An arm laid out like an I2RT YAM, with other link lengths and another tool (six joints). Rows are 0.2 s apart.
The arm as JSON. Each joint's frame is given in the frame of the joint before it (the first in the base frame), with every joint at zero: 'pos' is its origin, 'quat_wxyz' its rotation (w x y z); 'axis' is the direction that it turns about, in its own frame. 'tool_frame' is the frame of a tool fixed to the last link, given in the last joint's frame.
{
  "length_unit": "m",
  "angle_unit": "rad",
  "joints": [
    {
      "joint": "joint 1",
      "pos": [
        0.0,
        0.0,
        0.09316
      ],
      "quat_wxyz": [
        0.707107,
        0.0,
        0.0,
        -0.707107
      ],
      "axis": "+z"
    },
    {
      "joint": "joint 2",
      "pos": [
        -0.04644,
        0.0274,
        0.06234
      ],
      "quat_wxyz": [
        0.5,
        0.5,
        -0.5,
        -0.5
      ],
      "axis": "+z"
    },
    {
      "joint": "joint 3",
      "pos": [
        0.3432,
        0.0,
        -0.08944
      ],
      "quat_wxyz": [
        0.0,
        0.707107,
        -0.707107,
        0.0
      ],
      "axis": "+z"
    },
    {
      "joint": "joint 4",
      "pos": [
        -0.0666,
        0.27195,
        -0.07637
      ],
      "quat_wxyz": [
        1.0,
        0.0,
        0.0,
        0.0
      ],
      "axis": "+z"
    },
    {
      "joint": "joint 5",
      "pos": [
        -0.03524,
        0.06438,
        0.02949
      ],
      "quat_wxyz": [
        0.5,
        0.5,
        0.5,
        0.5
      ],
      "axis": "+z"
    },
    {
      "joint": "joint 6",
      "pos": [
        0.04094,
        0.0,
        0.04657
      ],
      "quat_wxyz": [
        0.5,
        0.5,
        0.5,
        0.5
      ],
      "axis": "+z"
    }
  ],
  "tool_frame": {
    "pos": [
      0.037,
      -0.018,
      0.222
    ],
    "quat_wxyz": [
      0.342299,
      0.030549,
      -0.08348,
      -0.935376
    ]
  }
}
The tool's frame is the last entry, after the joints.
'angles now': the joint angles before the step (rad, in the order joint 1, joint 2, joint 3, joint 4, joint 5, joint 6). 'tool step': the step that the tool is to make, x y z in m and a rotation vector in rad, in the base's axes. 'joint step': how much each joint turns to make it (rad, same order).
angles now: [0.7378 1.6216 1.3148 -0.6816 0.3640 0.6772]
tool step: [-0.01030 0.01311 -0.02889 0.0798 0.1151 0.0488]
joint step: [-0.0500 0.0148 -0.0155 -0.0016 -0.1675 -0.0109]
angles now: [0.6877 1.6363 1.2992 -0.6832 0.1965 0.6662]
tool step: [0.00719 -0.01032 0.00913 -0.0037 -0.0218 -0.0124]
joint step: [-0.0211 -0.0132 0.0050 -0.0002 0.0094 -0.0165]
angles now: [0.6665 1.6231 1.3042 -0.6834 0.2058 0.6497]
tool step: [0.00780 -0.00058 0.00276 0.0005 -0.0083 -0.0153]
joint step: [-0.0065 0.0154 0.0212 0.0000 0.0087 0.0049]
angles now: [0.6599 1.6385 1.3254 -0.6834 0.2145 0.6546]
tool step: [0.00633 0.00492 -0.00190 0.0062 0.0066 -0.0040]
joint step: [-0.0038 0.0259 0.0255 -0.0022 -0.0074 0.0051]
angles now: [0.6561 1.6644 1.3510 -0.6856 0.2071 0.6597]
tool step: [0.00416 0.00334 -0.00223 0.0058 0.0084 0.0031]
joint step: [-0.0064 0.0172 0.0162 -0.0016 -0.0133 -0.0028]
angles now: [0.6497 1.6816 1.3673 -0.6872 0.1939 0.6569]
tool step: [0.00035 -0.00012 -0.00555 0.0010 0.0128 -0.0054]
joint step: [-0.0039 0.0106 0.0003 -0.0004 -0.0064 0.0059]
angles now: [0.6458 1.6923 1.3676 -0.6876 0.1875 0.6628]
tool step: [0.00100 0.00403 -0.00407 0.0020 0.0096 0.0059]
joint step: [0.0007 0.0137 0.0071 0.0003 -0.0090 -0.0005]
